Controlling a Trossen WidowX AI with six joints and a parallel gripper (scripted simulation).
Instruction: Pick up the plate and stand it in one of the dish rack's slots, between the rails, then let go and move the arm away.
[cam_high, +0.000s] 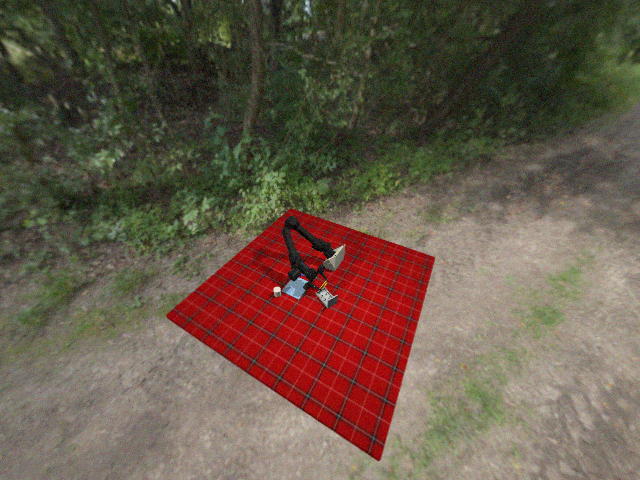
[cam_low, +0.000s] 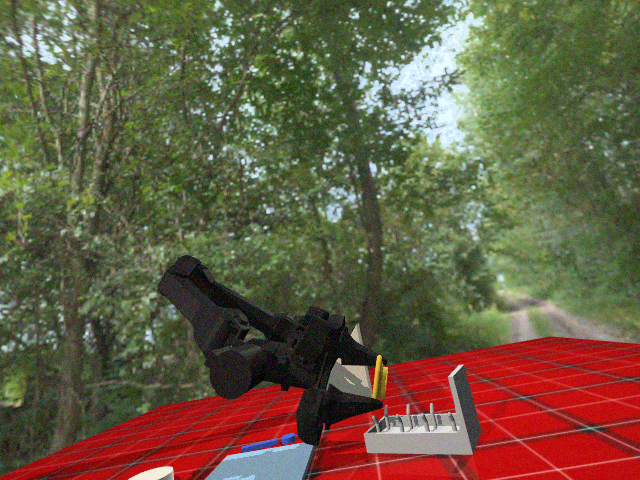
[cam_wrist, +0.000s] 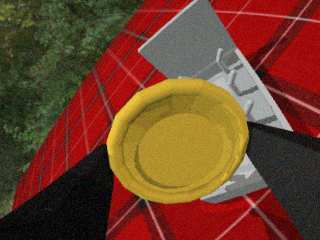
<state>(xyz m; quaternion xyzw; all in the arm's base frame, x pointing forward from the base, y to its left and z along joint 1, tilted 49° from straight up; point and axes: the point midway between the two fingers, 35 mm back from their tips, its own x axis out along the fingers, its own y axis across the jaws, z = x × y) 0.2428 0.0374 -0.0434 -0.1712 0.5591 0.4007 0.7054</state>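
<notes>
My gripper tip is 30 mm short of the dish rack, 30 mm to the right of it and 50 mm above it. From my gripper tip the other things lie so: yellow plate 10 mm to the right; then pale blue mat 60 mm ahead, 180 mm to the right, 70 mm below; then blue utensil 50 mm behind, 180 mm to the right, 70 mm below.
</notes>
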